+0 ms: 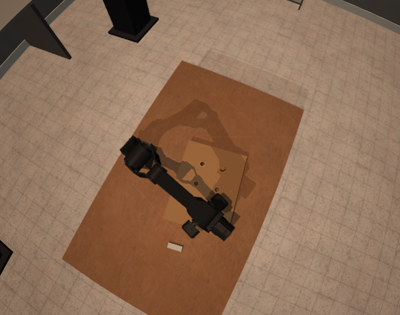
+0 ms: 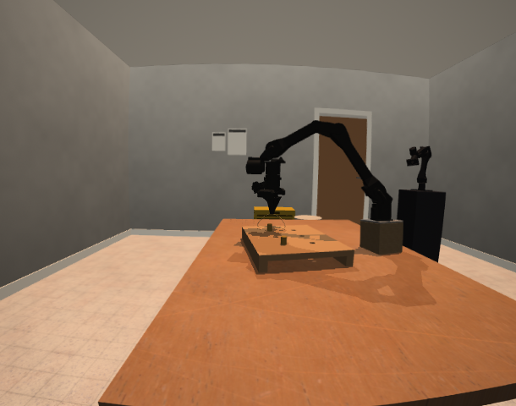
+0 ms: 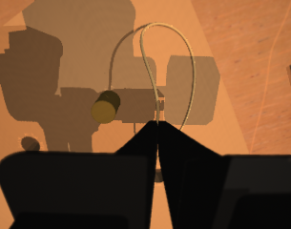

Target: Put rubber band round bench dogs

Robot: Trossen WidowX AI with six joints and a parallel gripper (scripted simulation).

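Right now the wooden board is 12 cm to the left of my hand, 11 cm below it and 6 cm behind it. Round my hand: small white block 18 cm to the right, 14 cm below, 6 cm behind.
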